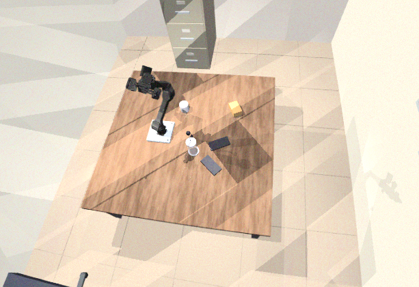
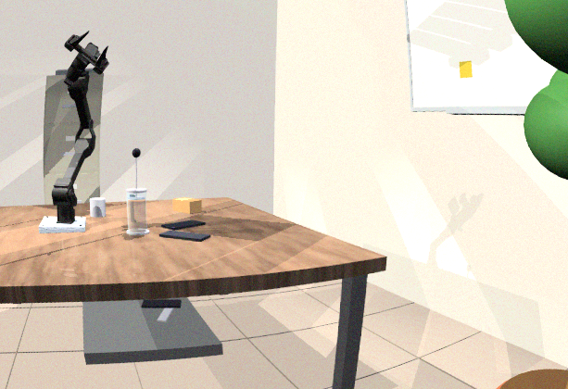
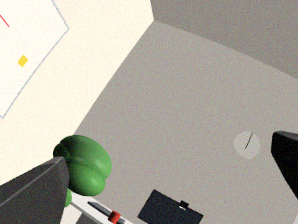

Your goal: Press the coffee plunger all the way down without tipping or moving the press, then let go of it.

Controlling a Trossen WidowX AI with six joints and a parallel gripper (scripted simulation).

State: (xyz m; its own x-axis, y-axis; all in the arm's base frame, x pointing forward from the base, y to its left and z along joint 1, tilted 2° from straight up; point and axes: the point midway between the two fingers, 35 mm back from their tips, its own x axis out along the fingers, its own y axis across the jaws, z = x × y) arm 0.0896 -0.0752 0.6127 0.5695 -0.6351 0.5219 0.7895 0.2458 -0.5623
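Now: the glass coffee press 15 cm ahead of my gripper tip, 6 cm to the left of it and 52 cm below it. The rest, counted from my gripper tip: orange block 34 cm ahead, 48 cm to the left, 62 cm below.
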